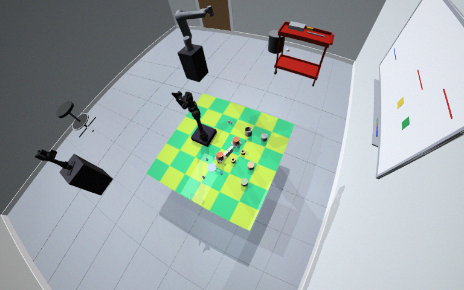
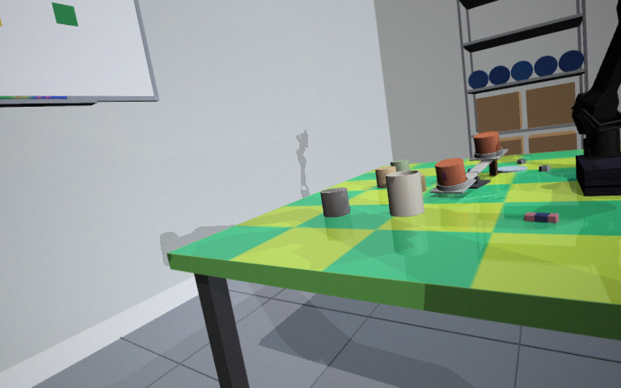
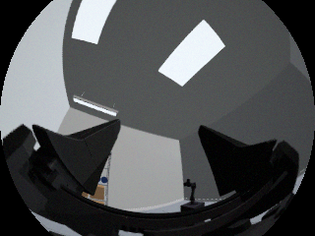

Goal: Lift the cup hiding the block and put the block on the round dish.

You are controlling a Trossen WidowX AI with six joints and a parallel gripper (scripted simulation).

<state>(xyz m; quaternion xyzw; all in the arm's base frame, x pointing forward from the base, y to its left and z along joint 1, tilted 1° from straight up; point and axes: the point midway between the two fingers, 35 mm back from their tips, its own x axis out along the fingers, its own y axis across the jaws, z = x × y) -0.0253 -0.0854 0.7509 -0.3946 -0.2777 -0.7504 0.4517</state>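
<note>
The grey-green block is 34 cm ahead of my gripper tip, 23 cm to the left of it and 80 cm below it. From my gripper tip the other things lie so: blue disc: 37 cm ahead, 15 cm to the right, 84 cm below; then pale round dish: 25 cm ahead, 14 cm to the right, 84 cm below; then pink-and-blue block: 13 cm ahead, 45 cm to the left, 83 cm below.
</note>
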